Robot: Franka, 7 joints.
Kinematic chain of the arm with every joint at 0, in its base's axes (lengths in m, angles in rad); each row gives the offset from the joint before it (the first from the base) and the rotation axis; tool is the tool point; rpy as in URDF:
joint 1: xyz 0 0 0.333 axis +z
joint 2: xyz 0 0 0 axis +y
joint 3: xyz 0 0 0.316 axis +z
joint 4: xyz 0.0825 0 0 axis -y
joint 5: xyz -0.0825 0 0.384 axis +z
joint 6: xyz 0 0 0 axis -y
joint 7: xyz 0.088 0 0 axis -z
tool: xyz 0 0 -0.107 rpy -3.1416 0 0
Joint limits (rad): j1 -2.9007..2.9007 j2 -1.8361..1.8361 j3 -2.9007..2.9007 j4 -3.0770..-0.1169 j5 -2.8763..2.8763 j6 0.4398..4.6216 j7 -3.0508..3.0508
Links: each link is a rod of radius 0.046 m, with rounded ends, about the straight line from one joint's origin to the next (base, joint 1, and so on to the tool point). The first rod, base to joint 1, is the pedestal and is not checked.
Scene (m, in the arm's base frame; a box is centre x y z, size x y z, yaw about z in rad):
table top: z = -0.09
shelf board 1: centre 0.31 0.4 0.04 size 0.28 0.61 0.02 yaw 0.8
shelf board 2: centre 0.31 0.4 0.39 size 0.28 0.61 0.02 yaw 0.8
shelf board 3: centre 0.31 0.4 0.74 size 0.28 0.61 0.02 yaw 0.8
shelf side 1: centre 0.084 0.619 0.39 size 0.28 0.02 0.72 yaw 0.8
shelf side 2: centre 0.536 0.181 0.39 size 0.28 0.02 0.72 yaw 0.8
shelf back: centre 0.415 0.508 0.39 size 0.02 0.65 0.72 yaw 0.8
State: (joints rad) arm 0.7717 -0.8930 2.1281 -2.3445 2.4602 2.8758 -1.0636
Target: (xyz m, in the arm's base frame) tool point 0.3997 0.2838 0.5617
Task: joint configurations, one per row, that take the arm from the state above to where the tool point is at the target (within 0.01 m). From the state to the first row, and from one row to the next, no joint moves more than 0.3 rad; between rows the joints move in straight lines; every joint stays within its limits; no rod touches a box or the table.
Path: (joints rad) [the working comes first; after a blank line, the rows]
Joints at the target: -0.3718 -0.4780 0.9565 -2.1319 2.3329 2.9220 -1.0636
Straight joint move there: touches shelf board 2, shelf side 1.

1: 0.5818 -0.9940 1.9102 -2.3893 2.5642 3.1329 -1.0508
2: 0.3919 -1.0950 1.6924 -2.4340 2.6682 3.3899 -1.0381
3: 0.2020 -1.1959 1.4745 -2.4788 2.7723 3.6470 -1.0253
4: 0.0120 -1.2969 1.2567 -2.5236 2.8763 3.9041 -1.0126
5: -0.0839 -1.0922 1.1816 -2.4256 2.7404 3.6586 -1.0253
6: -0.1799 -0.8875 1.1066 -2.3277 2.6046 3.4130 -1.0381
7: -0.2758 -0.6827 1.0315 -2.2298 2.4687 3.1675 -1.0508
8: -0.3718 -0.4780 0.9565 -2.1319 2.3329 2.9220 -1.0636

